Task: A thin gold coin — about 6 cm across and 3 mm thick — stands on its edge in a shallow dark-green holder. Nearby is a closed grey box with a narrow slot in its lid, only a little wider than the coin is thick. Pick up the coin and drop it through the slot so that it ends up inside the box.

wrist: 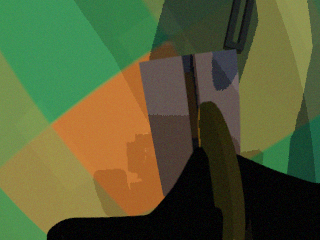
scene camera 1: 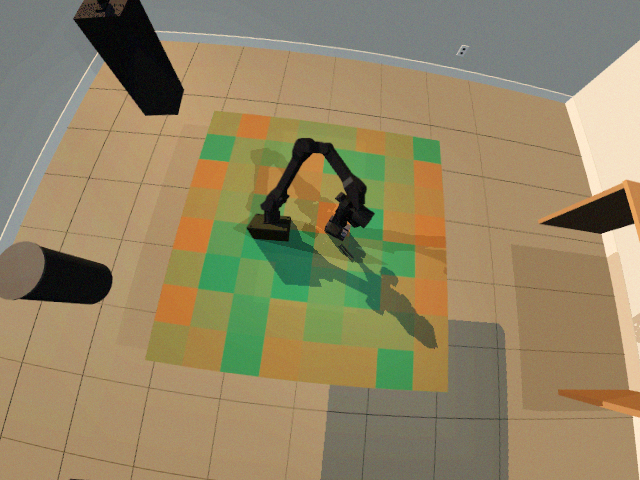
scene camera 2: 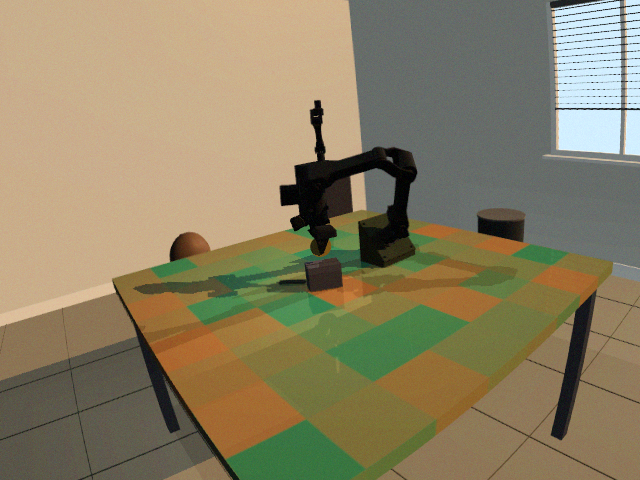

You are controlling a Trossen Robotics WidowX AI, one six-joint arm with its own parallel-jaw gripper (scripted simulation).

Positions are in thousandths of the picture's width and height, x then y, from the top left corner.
Scene:
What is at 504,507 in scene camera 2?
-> The gripper.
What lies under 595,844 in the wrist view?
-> The gripper.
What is the gripper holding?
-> A gold coin.

